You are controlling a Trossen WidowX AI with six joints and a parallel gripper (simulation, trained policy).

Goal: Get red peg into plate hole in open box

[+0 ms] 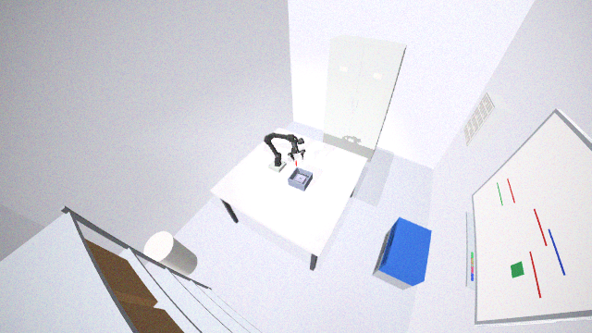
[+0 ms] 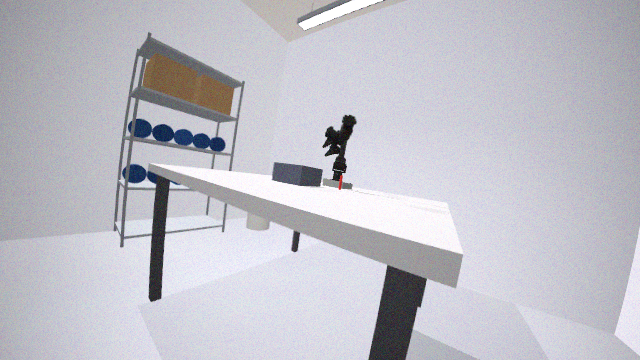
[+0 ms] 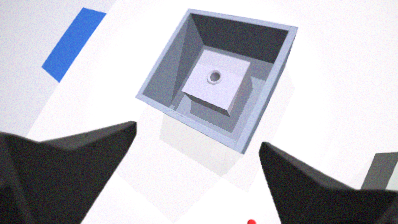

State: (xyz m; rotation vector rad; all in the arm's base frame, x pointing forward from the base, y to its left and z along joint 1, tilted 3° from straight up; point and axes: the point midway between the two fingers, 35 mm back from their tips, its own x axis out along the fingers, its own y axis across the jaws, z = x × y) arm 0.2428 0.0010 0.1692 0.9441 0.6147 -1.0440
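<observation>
Now: gripper tip 70 mm past the red peg, 100 mm to the right of it and 150 mm above it. Also, from my gripper tip: grey box 60 mm ahead, 110 mm to the right, 170 mm below; pale plate 60 mm ahead, 110 mm to the right, 150 mm below.
</observation>
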